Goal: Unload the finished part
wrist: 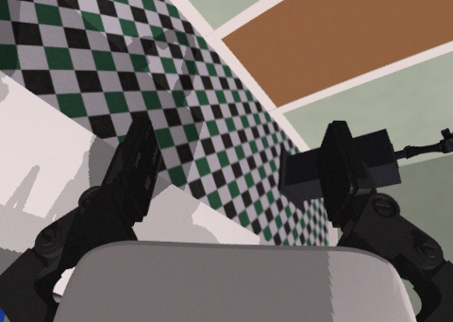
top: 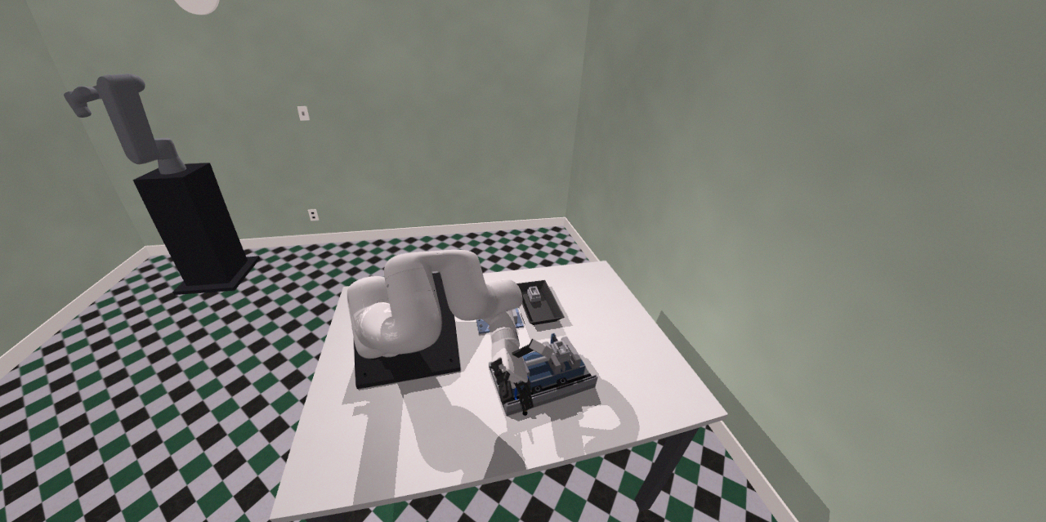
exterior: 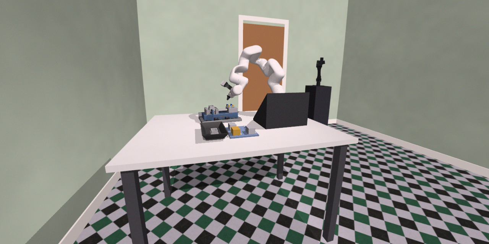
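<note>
My gripper is now 11 cm short of the screw rod, 20 cm to the right of it and 11 cm above it. Round my hand: yellow block: 8 cm ahead, 56 cm to the left, 17 cm below; blue plate: 3 cm ahead, 51 cm to the left, 19 cm below; vise: 13 cm ahead, 20 cm to the left, 15 cm below.
</note>
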